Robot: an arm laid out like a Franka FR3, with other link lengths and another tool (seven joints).
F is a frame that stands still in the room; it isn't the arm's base.
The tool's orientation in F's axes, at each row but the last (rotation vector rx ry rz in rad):
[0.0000, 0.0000, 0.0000]
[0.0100, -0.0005, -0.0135]
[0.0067, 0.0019, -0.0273]
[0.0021, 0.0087, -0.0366]
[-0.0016, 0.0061, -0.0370]
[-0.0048, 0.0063, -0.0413]
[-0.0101, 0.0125, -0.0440]
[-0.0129, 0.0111, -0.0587]
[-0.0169, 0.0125, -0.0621]
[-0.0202, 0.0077, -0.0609]
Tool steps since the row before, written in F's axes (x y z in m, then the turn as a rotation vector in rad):
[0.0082, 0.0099, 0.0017, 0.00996, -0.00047, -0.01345]
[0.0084, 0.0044, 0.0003, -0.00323, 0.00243, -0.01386]
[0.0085, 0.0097, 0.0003, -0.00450, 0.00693, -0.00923]
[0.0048, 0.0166, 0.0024, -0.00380, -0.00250, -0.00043]
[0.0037, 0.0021, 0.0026, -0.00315, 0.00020, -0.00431]
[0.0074, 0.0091, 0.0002, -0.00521, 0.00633, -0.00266]
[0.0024, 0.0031, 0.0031, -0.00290, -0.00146, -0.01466]
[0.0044, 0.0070, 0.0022, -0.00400, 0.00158, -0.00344]
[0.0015, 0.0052, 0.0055, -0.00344, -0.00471, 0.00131]
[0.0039, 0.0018, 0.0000, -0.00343, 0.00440, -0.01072]
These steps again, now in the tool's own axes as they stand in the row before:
[0.0082, 0.0099, 0.0017, 0.00996, -0.00047, -0.01345]
[0.0083, 0.0045, 0.0003, -0.00327, 0.00225, -0.01388]
[0.0082, 0.0099, 0.0003, -0.00467, 0.00674, -0.00928]
[0.0042, 0.0168, 0.0024, -0.00370, -0.00264, -0.00046]
[0.0036, 0.0022, 0.0026, -0.00313, 0.00009, -0.00433]
[0.0070, 0.0094, 0.0003, -0.00545, 0.00612, -0.00266]
[0.0022, 0.0032, 0.0032, -0.00265, -0.00143, -0.01471]
[0.0040, 0.0072, 0.0023, -0.00405, 0.00139, -0.00347]
[0.0011, 0.0052, 0.0056, -0.00316, -0.00494, 0.00119]
[0.0038, 0.0020, 0.0001, -0.00362, 0.00440, -0.01066]

